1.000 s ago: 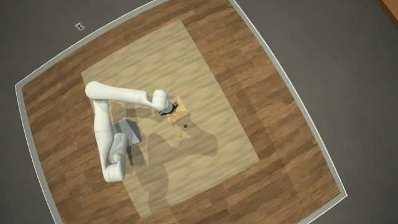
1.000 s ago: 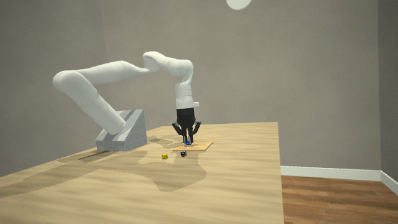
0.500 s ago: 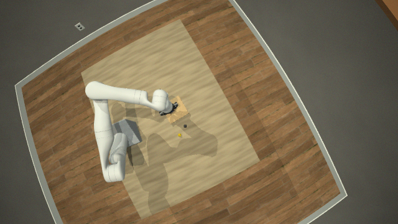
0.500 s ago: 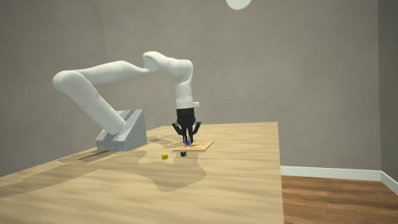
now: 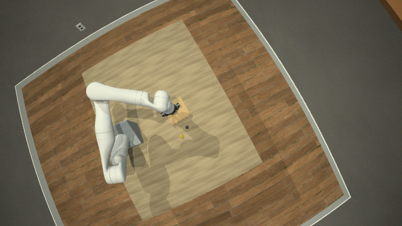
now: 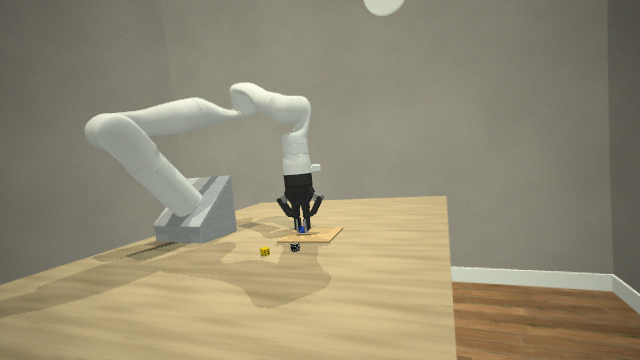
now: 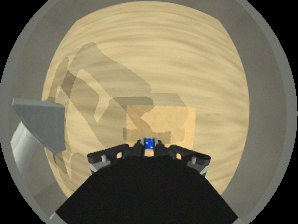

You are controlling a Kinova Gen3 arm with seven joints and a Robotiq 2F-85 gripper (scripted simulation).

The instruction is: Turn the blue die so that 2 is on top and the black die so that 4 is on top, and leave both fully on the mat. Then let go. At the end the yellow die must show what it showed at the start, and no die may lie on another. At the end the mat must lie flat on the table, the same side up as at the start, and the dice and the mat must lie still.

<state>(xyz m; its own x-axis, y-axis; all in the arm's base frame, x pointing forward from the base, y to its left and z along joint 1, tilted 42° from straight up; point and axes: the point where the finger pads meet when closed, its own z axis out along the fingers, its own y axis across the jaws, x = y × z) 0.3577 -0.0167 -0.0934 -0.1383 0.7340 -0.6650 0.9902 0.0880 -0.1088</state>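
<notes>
My gripper is now 10 mm above the blue die. Round my hand: black die 50 mm ahead, 130 mm to the right, 20 mm below; then tan mat 20 mm ahead, 30 mm below; then yellow die 10 mm behind, 170 mm to the right, 20 mm below.
</notes>
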